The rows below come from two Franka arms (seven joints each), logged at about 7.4 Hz.
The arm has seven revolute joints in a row. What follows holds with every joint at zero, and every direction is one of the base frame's.
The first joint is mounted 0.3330 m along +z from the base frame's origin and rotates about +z.
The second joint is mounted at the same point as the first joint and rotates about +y.
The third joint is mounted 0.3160 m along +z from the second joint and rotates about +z.
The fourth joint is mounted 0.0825 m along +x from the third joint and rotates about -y.
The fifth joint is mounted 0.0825 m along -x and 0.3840 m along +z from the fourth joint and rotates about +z.
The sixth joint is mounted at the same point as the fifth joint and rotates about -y.
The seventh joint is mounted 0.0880 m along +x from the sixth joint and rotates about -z.
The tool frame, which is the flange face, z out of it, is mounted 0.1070 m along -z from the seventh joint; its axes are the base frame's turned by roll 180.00, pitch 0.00 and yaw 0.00 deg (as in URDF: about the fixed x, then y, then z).
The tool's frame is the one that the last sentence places.
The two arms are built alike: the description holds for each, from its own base.
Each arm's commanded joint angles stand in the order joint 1, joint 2, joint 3, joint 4, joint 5, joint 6, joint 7.
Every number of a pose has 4 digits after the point. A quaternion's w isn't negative.
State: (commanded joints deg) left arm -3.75 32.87 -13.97 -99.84 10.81 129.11 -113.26; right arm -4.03 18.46 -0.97 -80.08 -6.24 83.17 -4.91
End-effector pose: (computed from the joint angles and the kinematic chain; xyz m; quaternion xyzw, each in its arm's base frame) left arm 0.6358 -0.1828 0.2509 -0.7037 -0.7101 0.0033 0.0211; right arm 0.6235 -0.0658 0.5055 0.9894 0.0001 -0.1379 0.0454
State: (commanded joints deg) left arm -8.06 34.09 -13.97 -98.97 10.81 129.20 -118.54; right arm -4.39 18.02 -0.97 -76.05 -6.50 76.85 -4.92
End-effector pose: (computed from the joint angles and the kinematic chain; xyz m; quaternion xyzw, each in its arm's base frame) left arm 0.6233 -0.2307 0.2436 -0.6970 -0.7167 0.0045 0.0223; right arm 0.6137 -0.0701 0.5357 0.9870 -0.0083 -0.1541 0.0455
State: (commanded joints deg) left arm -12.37 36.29 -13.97 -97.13 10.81 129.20 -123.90; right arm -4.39 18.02 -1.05 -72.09 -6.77 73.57 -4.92
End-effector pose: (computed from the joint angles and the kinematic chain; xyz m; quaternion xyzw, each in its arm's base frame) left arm 0.6105 -0.2784 0.2319 -0.6888 -0.7245 0.0072 0.0240; right arm 0.6102 -0.0714 0.5631 0.9877 -0.0128 -0.1485 0.0481
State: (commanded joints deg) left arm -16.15 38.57 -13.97 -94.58 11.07 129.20 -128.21; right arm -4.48 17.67 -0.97 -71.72 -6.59 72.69 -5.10
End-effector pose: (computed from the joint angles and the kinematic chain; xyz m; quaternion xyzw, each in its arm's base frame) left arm 0.6004 -0.3206 0.2241 -0.6843 -0.7289 0.0069 0.0212; right arm 0.6072 -0.0710 0.5688 0.9876 -0.0119 -0.1498 0.0458
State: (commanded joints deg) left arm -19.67 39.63 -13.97 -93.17 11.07 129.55 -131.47; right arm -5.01 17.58 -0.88 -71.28 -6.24 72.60 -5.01
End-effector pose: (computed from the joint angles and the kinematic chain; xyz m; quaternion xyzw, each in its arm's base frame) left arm 0.5855 -0.3591 0.2226 -0.6847 -0.7287 0.0064 0.0152; right arm 0.6064 -0.0750 0.5729 0.9883 -0.0163 -0.1458 0.0424
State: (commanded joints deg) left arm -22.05 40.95 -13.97 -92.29 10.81 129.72 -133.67; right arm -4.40 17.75 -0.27 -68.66 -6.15 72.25 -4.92
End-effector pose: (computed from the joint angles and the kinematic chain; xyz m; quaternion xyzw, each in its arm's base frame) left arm 0.5723 -0.3841 0.2137 -0.6838 -0.7294 0.0103 0.0171; right arm 0.6090 -0.0631 0.5907 0.9909 -0.0077 -0.1271 0.0430
